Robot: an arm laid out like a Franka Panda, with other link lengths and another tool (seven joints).
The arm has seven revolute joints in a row. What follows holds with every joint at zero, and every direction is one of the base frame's.
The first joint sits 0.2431 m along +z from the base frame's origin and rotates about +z.
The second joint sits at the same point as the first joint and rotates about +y.
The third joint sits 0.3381 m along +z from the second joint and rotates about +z.
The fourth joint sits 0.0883 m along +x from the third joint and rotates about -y.
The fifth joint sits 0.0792 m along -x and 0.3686 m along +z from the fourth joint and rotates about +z.
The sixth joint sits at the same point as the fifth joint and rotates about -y.
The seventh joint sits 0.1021 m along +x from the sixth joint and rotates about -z.
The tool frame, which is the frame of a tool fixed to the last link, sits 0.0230 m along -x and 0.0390 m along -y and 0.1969 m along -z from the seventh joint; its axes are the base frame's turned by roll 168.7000, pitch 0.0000 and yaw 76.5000 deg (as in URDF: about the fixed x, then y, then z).
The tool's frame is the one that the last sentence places.
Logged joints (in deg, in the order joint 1, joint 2, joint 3, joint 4, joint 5, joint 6, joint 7), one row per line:
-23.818 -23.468 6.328 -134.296 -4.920 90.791 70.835
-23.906 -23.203 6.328 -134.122 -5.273 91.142 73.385
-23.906 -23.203 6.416 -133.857 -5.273 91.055 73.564
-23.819 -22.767 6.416 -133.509 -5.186 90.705 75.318
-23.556 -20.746 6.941 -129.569 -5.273 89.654 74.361
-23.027 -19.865 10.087 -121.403 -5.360 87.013 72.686
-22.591 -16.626 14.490 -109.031 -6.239 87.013 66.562
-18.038 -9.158 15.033 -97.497 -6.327 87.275 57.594
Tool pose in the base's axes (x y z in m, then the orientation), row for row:
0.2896 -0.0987 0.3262 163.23 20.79 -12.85
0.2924 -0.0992 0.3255 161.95 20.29 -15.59
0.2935 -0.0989 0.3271 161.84 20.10 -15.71
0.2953 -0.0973 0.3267 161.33 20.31 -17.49
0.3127 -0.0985 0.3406 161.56 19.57 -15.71
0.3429 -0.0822 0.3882 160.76 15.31 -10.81
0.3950 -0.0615 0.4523 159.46 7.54 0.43
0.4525 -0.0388 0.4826 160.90 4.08 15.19
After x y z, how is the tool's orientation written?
As angles about the fixed x, y, z axes (roll, pitch, yaw), in degrees.
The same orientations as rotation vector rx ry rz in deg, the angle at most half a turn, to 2 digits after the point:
162.15 -13.83 -32.34
161.03 -17.40 -32.19
160.94 -17.58 -31.95
160.42 -19.86 -32.64
160.71 -17.61 -31.20
160.25 -11.49 -24.06
159.12 2.50 -10.38
158.99 22.17 -2.10

